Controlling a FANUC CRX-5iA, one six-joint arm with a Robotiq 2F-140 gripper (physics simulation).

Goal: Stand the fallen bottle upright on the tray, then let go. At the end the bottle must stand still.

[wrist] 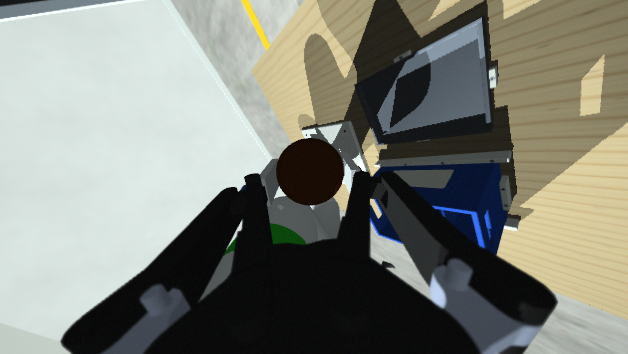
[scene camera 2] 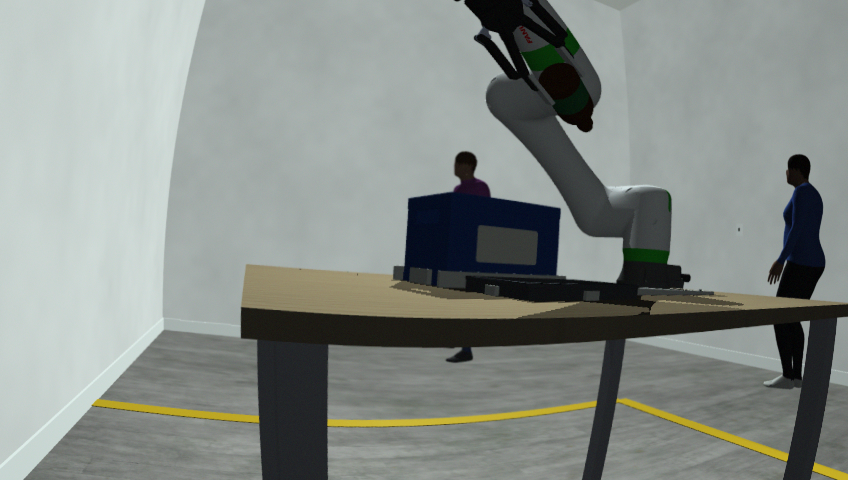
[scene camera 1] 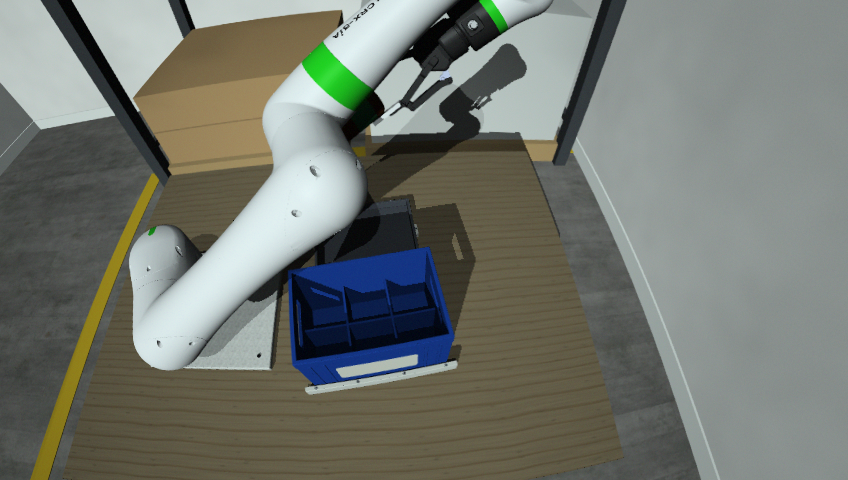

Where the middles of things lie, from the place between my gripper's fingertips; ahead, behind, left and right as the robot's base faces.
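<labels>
A dark tray (scene camera 1: 385,227) lies 6 cm to the right of my hand, 2 cm behind it and 34 cm below it. I find the blue crate (scene camera 1: 360,318) 2 cm ahead of my hand, 32 cm to the right of it and 26 cm below it, while the pale rail (scene camera 1: 441,367) is 4 cm ahead of my hand, 42 cm to the right of it and 34 cm below it. The brown bottle (scene camera 2: 573,104) is 2 cm behind my hand and 2 cm to the right of it.
</labels>
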